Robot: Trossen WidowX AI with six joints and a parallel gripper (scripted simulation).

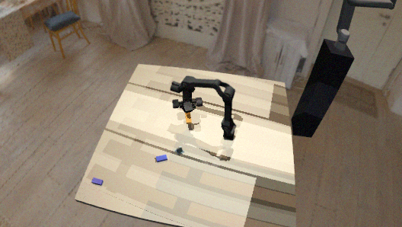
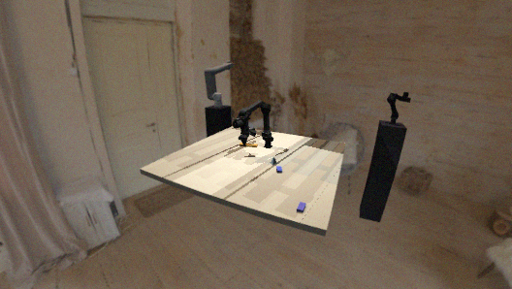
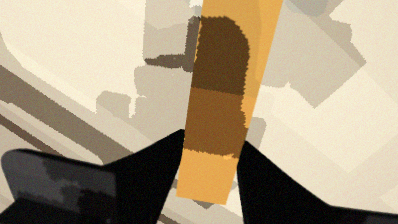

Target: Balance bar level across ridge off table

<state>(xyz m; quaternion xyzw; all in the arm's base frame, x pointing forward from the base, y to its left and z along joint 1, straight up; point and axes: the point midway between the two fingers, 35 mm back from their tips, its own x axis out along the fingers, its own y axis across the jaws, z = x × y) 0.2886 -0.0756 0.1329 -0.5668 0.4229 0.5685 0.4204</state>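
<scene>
Right now the blue block is 33 cm to the left of my gripper tip, 10 cm ahead of it and 9 cm below it. The rest, counted from my gripper tip: orange bar: 3 cm to the left, 1 cm behind.
</scene>
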